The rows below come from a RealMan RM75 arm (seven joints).
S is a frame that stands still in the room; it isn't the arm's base.
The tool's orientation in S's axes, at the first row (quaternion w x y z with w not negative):
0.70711, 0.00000, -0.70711, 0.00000
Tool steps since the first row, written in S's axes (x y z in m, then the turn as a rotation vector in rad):
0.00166, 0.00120, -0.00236, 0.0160, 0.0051, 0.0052
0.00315, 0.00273, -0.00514, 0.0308, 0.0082, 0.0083
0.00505, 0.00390, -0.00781, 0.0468, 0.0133, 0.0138
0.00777, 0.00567, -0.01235, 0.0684, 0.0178, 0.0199
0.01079, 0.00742, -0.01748, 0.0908, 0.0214, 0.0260
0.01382, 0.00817, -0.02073, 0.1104, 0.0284, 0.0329
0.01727, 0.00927, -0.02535, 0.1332, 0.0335, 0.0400
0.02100, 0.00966, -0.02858, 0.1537, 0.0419, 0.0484
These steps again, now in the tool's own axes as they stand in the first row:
-0.00236, 0.00120, -0.00166, 0.0052, 0.0051, -0.0160
-0.00514, 0.00273, -0.00315, 0.0083, 0.0082, -0.0308
-0.00781, 0.00390, -0.00505, 0.0138, 0.0133, -0.0468
-0.01235, 0.00567, -0.00777, 0.0199, 0.0178, -0.0684
-0.01748, 0.00742, -0.01079, 0.0260, 0.0214, -0.0908
-0.02073, 0.00817, -0.01382, 0.0329, 0.0284, -0.1104
-0.02535, 0.00927, -0.01727, 0.0400, 0.0335, -0.1332
-0.02858, 0.00966, -0.02100, 0.0484, 0.0419, -0.1537

